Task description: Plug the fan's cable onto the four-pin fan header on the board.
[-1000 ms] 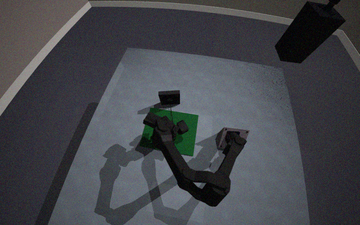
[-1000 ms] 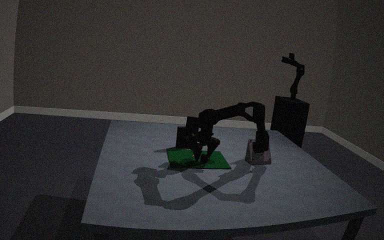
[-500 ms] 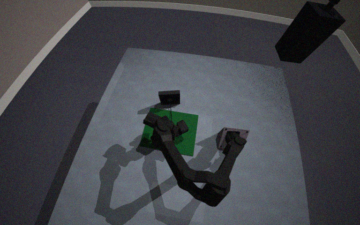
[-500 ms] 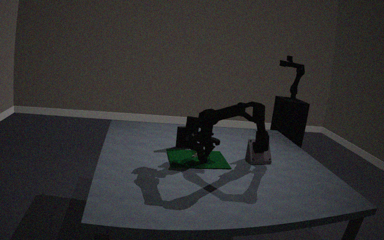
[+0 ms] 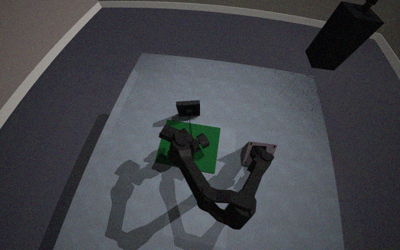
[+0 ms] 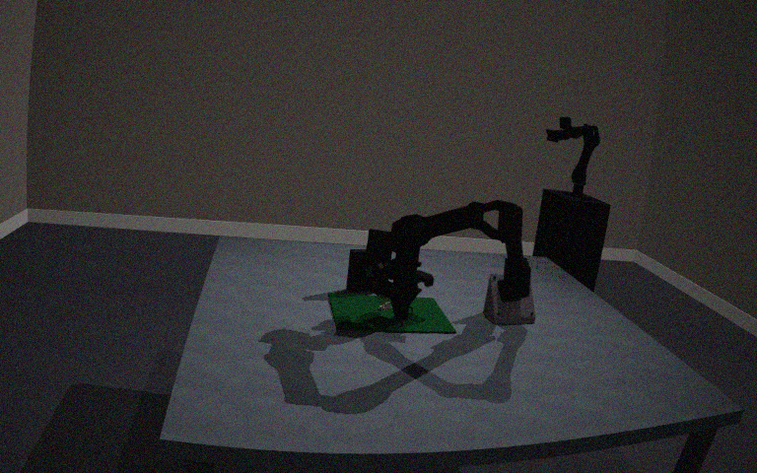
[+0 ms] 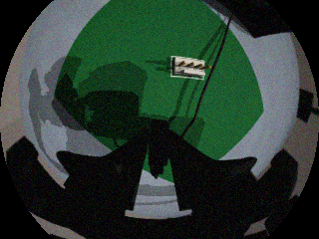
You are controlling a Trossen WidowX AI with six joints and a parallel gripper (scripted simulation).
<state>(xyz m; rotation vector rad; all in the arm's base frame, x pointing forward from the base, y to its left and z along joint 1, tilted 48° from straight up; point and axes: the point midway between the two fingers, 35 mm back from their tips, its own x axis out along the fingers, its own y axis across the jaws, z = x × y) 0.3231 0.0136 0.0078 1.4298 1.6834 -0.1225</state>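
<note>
Now: the green board 1 cm ahead of my gripper tip, 4 cm to the right of it and 3 cm below it. Round my gripper tip: pale four-pin header: 2 cm ahead, 7 cm to the right, 2 cm below; then black fan: 3 cm ahead, 21 cm to the right, 4 cm above.
</note>
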